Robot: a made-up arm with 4 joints.
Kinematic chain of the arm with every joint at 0, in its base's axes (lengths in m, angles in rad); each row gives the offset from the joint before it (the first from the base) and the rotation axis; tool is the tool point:
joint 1: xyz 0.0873 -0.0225 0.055 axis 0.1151 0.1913 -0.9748
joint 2: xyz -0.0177 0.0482 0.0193 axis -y
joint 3: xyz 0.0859 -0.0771 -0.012 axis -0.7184 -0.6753 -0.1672
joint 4: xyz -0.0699 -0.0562 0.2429 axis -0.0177 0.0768 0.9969
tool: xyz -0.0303 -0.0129 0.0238
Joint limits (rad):
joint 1: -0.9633..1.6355
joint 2: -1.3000..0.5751
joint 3: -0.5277..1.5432
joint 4: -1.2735..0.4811
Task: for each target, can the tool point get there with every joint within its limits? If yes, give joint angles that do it. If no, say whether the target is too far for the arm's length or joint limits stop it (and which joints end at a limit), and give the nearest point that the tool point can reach.
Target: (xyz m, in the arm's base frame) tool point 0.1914 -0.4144 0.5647
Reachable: no: too far | nearest point 0.1333 -0.2147 0.3271 | short by 0.316 m
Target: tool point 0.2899 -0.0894 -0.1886
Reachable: no: joint limits stop it (at a limit: joint 2, joint 3, joint 4) | nearest point 0.3260 -0.1784 0.0490 | short by 0.256 m
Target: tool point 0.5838 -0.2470 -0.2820
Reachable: no: too far | nearest point 0.3447 -0.1854 0.0515 | short by 0.415 m
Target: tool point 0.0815 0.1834 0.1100
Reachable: yes | joints 0.8776 0.1624 1.2558 -0.9729
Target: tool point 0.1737 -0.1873 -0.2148
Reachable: no: joint limits stop it (at a limit: joint 2, joint 3, joint 4) | nearest point 0.1631 -0.2933 0.0072 | short by 0.246 m
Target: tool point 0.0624 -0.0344 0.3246
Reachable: yes | joints 1.2936 -0.0468 0.2414 -0.4367
